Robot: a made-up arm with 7 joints. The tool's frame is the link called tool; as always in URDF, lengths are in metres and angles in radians. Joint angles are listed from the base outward. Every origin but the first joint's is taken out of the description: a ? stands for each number. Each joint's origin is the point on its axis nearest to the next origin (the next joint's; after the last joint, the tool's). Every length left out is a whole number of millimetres.
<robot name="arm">
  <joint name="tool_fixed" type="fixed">
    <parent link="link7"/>
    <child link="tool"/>
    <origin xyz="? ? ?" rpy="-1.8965 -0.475 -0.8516"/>
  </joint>
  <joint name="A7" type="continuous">
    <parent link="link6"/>
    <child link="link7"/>
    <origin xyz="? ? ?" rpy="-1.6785 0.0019 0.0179"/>
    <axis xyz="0 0 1"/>
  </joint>
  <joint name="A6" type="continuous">
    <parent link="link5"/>
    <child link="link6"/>
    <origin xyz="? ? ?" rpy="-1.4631 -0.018 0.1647"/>
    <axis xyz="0 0 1"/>
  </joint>
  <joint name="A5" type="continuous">
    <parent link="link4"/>
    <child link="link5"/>
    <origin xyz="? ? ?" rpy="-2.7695 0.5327 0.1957"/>
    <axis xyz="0 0 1"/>
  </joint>
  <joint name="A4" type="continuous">
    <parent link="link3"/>
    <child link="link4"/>
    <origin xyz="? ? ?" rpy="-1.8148 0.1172 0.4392"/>
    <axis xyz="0 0 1"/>
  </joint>
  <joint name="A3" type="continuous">
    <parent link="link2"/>
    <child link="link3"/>
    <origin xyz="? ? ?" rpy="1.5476 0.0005 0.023"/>
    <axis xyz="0 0 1"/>
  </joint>
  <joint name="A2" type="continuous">
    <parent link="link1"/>
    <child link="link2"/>
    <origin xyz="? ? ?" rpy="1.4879 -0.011 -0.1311"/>
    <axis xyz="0 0 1"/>
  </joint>
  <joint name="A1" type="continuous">
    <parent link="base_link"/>
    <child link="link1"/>
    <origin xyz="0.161 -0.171 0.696" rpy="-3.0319 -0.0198 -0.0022"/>
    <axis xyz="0 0 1"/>
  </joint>
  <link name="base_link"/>
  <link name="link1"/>
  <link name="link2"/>
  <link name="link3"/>
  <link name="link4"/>
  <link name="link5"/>
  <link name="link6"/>
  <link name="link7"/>
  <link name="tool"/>
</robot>
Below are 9 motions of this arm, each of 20 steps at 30 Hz.
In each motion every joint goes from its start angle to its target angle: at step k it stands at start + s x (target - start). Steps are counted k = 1, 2, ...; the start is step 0. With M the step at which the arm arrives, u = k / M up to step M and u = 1 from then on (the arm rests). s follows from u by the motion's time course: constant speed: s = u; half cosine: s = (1 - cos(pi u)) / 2; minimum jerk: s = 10 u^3 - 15 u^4 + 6 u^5.
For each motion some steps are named. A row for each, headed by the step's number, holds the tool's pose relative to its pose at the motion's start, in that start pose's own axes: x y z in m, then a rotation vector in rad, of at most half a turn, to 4 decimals.
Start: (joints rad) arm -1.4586 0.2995 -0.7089 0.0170 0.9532 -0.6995 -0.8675
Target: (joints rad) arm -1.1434 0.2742 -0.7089 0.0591 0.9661 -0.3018 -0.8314
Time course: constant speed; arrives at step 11
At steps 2, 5, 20:
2: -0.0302 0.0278 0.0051 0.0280 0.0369 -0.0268
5: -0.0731 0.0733 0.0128 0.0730 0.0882 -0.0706
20: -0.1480 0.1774 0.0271 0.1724 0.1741 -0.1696

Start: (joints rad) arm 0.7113 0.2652 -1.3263 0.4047 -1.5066 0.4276 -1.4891
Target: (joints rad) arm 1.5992 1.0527 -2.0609 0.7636 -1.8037 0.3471 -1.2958
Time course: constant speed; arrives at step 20
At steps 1, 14, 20:
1: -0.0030 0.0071 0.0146 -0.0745 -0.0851 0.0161
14: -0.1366 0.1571 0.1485 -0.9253 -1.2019 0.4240
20: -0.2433 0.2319 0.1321 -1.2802 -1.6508 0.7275

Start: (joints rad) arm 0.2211 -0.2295 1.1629 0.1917 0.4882 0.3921 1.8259
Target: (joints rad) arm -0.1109 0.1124 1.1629 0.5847 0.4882 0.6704 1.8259
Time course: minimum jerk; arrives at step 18
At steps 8, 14, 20:
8: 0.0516 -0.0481 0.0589 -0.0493 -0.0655 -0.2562
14: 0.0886 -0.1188 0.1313 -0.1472 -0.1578 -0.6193
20: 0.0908 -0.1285 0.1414 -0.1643 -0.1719 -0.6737

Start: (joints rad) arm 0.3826 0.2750 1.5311 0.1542 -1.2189 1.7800 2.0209
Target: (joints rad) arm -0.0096 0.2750 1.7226 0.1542 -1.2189 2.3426 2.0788
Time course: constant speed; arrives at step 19
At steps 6, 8, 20:
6: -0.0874 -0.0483 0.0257 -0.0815 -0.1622 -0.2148
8: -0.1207 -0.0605 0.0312 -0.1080 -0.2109 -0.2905
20: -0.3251 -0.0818 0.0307 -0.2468 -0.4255 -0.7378

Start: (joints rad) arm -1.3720 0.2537 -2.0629 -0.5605 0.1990 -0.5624 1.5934
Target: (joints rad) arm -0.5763 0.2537 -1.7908 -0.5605 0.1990 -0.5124 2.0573
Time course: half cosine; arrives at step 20
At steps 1, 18, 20:
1: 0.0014 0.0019 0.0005 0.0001 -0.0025 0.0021
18: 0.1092 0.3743 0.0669 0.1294 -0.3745 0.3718
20: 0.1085 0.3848 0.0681 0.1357 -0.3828 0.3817

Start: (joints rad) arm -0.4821 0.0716 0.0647 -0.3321 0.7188 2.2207 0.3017
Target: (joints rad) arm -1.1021 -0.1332 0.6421 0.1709 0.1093 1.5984 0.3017
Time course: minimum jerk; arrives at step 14
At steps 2, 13, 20:
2: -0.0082 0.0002 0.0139 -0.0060 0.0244 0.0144
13: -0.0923 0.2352 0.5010 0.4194 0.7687 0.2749
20: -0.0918 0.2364 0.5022 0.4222 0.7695 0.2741

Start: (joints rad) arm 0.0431 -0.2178 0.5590 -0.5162 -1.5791 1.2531 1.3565
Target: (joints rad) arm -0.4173 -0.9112 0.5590 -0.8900 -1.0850 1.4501 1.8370
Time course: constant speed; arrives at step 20
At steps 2, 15, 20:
2: -0.0038 -0.0013 -0.0173 -0.1030 -0.1390 -0.0188
15: -0.0213 0.0162 -0.1276 -0.8186 -1.0475 -0.1137
20: -0.0193 0.0300 -0.1808 -1.1342 -1.3727 -0.1136

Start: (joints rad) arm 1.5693 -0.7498 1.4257 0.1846 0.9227 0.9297 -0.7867
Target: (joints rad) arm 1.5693 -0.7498 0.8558 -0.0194 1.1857 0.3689 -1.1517
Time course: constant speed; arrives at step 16
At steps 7, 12, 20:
7: 0.0036 -0.0494 0.0498 -0.3905 0.0452 -0.2975
12: -0.0141 -0.0593 0.0990 -0.6300 0.1310 -0.5441
20: -0.0337 -0.0480 0.1416 -0.7916 0.2314 -0.7569

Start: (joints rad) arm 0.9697 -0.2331 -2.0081 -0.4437 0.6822 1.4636 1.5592
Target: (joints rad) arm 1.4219 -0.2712 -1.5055 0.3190 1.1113 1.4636 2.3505
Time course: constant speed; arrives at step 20
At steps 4, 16, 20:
4: 0.0080 -0.0033 0.0433 0.0906 -0.1848 -0.1040
16: -0.0135 -0.0310 0.1789 0.2825 -0.7543 -0.4298
20: -0.0378 -0.0425 0.2222 0.3170 -0.9504 -0.5368

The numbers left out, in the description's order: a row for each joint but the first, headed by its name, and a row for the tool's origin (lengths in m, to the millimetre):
tool: -0.036 -0.117 0
A7: -0.087 0.302 0
A6: 0.284 -0.066 0
A5: 0.036 0.046 0
A4: 0.031 -0.202 0
A3: 0.163 0.06 0
A2: 0.04 0.2 0

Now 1 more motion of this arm.
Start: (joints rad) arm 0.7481 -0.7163 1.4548 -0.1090 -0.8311 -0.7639 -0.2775
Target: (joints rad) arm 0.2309 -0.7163 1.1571 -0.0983 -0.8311 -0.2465 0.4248
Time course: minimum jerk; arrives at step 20
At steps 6, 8, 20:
6: 0.0227 0.0230 -0.0123 0.1170 0.0017 -0.0276
8: 0.0422 0.0438 -0.0239 0.2244 0.0072 -0.0663
20: 0.1085 0.1194 -0.0744 0.6252 0.0708 -0.3751

